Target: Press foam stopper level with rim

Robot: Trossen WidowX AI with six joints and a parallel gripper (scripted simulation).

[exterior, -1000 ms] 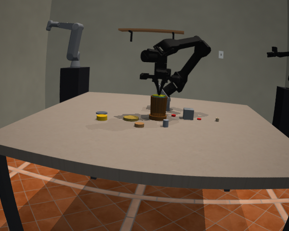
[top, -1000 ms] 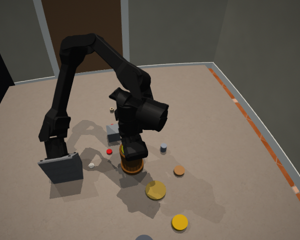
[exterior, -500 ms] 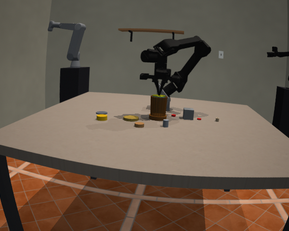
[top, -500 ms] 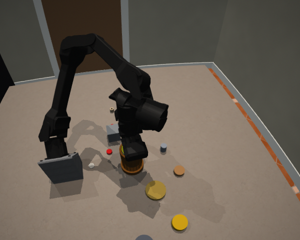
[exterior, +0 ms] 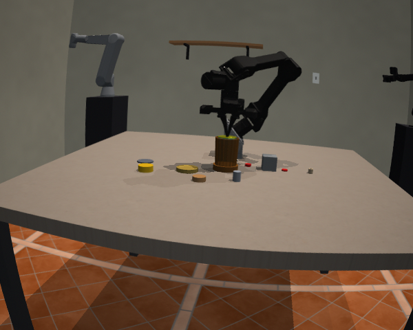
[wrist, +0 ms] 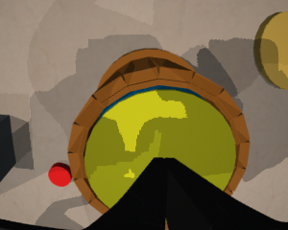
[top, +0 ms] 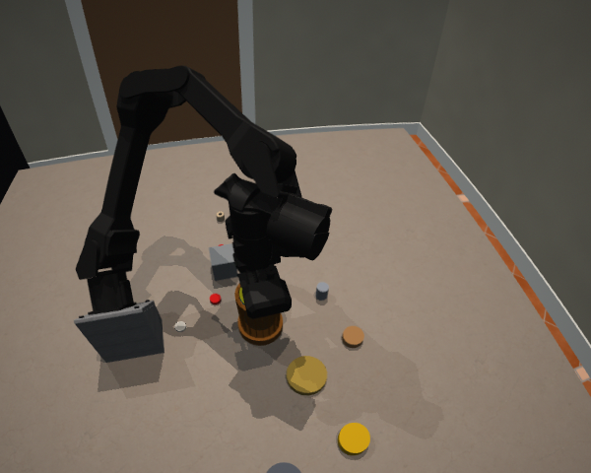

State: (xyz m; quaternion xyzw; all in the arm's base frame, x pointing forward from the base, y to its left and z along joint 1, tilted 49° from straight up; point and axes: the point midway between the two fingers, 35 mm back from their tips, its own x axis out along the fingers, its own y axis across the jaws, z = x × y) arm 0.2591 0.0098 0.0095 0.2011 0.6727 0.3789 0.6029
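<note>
The foam stopper is 50 mm below my hand. The rest, counted from my hand: small grey cylinder (130 mm below, 130 mm ahead, 60 mm to the left); olive disc (140 mm below, 110 mm to the right, 80 mm ahead); red button (140 mm below, 90 mm behind, 60 mm to the left).
</note>
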